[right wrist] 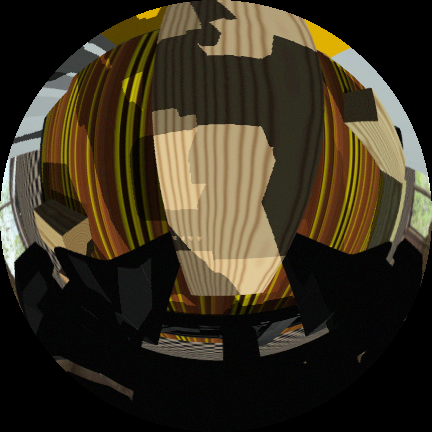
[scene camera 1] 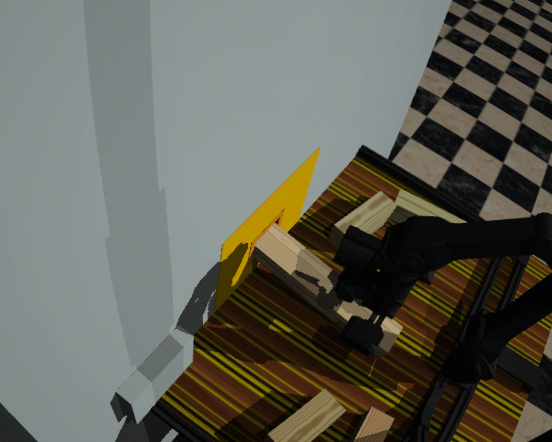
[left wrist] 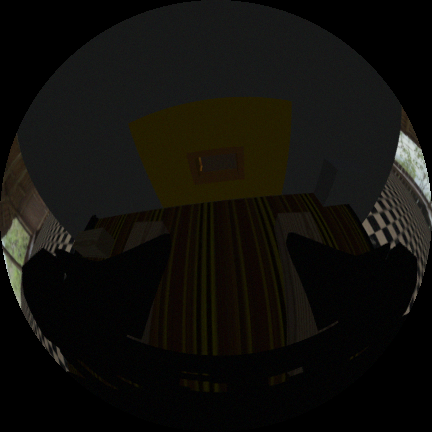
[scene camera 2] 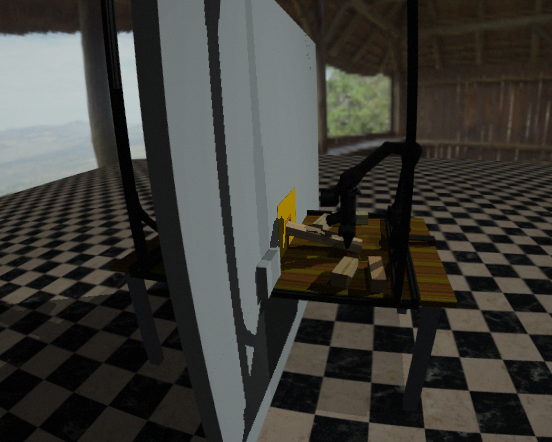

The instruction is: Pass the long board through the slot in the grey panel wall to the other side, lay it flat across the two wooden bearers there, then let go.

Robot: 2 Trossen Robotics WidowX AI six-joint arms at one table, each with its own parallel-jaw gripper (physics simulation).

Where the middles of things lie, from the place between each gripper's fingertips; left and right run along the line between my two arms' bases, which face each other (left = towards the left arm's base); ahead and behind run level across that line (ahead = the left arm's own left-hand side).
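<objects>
I see that the grey block (scene camera 1: 137,395) is 190 mm to the right of my left hand, 300 mm behind it and 70 mm below it.
As for my right hand, it is 27 cm to the right of the grey block, 31 cm past it and 3 cm below it.
</objects>
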